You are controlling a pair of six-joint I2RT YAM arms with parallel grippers.
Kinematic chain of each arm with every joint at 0, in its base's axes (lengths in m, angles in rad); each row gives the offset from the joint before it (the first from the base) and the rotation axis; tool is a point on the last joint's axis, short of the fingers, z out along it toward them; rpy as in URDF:
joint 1: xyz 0 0 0.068 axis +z
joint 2: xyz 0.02 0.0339 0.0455 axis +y
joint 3: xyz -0.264 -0.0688 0 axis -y
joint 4: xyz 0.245 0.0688 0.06 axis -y
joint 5: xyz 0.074 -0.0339 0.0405 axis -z
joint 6: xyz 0.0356 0 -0.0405 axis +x
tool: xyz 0 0 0 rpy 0 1.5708 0
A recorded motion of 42 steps. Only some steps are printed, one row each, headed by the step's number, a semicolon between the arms.
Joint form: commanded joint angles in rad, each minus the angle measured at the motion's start. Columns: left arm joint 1, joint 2, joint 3, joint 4, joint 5, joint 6; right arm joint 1, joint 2, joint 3, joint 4, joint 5, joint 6.
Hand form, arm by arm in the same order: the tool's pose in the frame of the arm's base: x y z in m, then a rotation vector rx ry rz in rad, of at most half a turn. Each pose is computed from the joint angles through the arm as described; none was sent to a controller.
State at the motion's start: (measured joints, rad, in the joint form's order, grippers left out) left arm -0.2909 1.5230 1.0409 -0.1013 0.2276 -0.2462; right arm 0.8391 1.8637 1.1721 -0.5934 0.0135 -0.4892
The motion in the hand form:
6: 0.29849 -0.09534 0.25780 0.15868 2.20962 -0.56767; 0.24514 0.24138 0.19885 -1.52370 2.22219 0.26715
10: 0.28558 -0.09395 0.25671 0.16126 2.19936 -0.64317; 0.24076 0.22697 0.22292 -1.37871 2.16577 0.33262
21: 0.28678 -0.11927 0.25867 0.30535 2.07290 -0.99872; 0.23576 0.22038 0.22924 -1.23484 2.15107 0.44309
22: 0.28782 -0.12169 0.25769 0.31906 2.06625 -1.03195; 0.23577 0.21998 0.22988 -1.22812 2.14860 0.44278
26: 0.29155 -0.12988 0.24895 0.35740 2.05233 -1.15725; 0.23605 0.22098 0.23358 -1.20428 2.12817 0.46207
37: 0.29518 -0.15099 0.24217 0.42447 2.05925 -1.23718; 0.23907 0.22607 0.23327 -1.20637 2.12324 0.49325
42: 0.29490 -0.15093 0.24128 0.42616 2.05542 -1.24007; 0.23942 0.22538 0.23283 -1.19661 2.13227 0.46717
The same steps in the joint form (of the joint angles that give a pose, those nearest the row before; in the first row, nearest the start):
6: 0.0086 -0.1130 -0.0882 -0.0486 0.0114 -0.0181; -0.0735 -0.1583 -0.0229 0.0417 -0.1299 0.0802
10: 0.0071 -0.1642 -0.1407 -0.0311 0.0639 -0.0474; -0.0985 -0.2711 -0.0761 0.1127 -0.1563 0.1398
21: -0.0438 -0.1296 -0.1666 0.1724 0.3169 -0.1436; -0.1081 -0.3338 -0.1393 0.2112 -0.2020 0.2461
22: -0.0476 -0.1196 -0.1665 0.1906 0.3421 -0.1534; -0.1088 -0.3369 -0.1412 0.2156 -0.2003 0.2490
26: -0.0596 -0.0750 -0.1780 0.2704 0.4342 -0.1998; -0.1078 -0.3448 -0.1428 0.2407 -0.2062 0.2643
37: -0.1126 -0.0125 -0.1516 0.3051 0.4730 -0.2174; -0.1046 -0.3236 -0.1260 0.2507 -0.2272 0.2728
42: -0.1126 -0.0120 -0.1567 0.3145 0.4753 -0.2187; -0.1045 -0.3235 -0.1259 0.2467 -0.2054 0.2745

